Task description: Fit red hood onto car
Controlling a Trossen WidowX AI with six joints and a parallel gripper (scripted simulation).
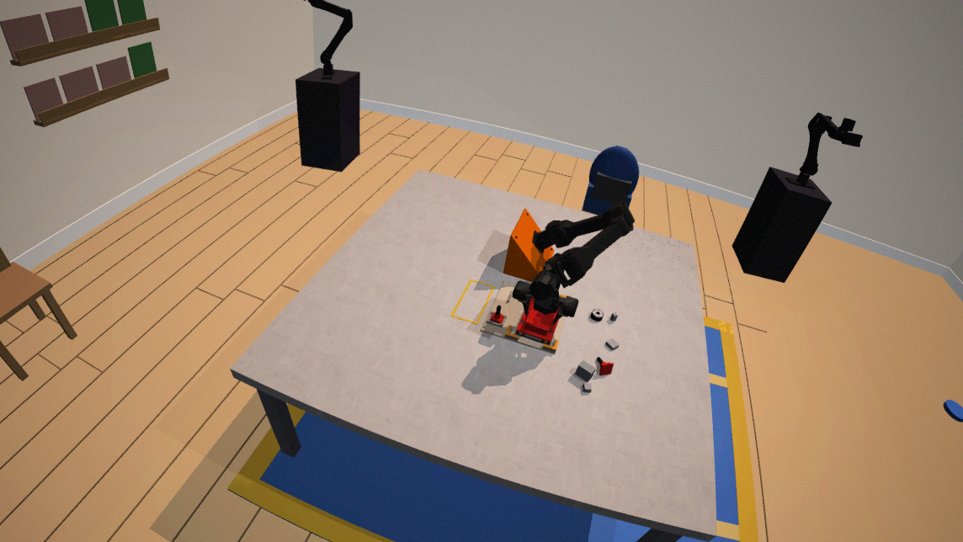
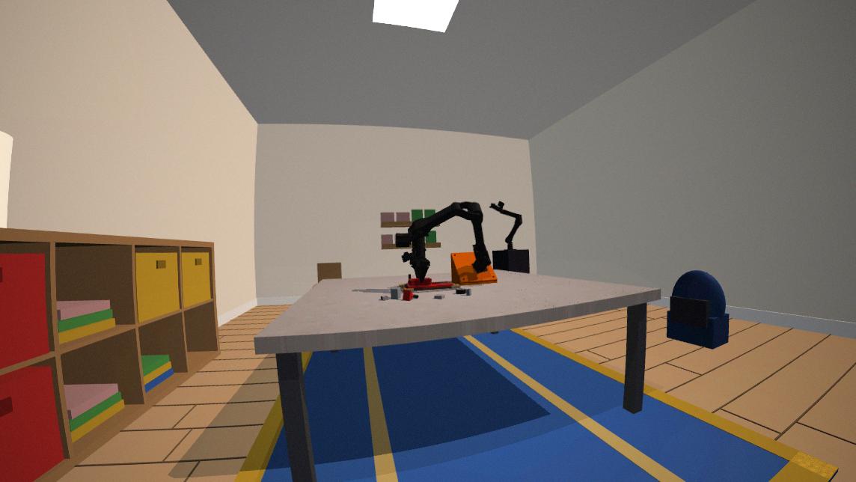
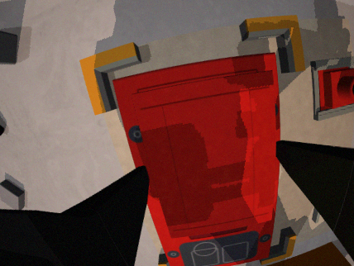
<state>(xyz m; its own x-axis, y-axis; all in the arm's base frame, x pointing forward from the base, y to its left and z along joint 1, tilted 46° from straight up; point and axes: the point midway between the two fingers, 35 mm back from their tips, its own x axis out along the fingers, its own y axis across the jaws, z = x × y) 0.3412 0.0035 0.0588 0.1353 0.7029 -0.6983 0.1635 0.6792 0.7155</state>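
My gripper tip is right at the red hood. Also, from my gripper tip: jig (4 cm behind, 2 cm to the right, 3 cm below); wheel (11 cm behind, 19 cm to the left, 3 cm below).
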